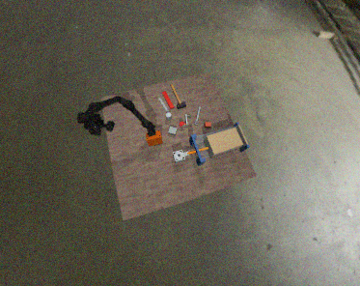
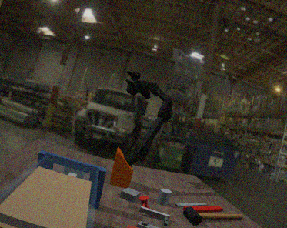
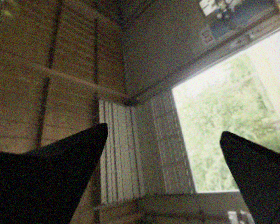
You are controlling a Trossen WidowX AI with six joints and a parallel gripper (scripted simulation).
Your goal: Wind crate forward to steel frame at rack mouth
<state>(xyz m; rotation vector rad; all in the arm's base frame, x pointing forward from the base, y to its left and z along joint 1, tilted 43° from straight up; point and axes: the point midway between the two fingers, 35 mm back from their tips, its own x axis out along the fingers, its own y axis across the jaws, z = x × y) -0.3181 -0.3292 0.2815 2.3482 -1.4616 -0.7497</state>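
Right now the winch handle is 620 mm ahead of my gripper tip, 150 mm to the left of it and 580 mm below it. Round my gripper tip: grey block 460 mm ahead, 90 mm to the left, 580 mm below; then blue steel frame 580 mm ahead, 180 mm to the right, 490 mm below; then winch 410 mm ahead, 180 mm to the right, 570 mm below.
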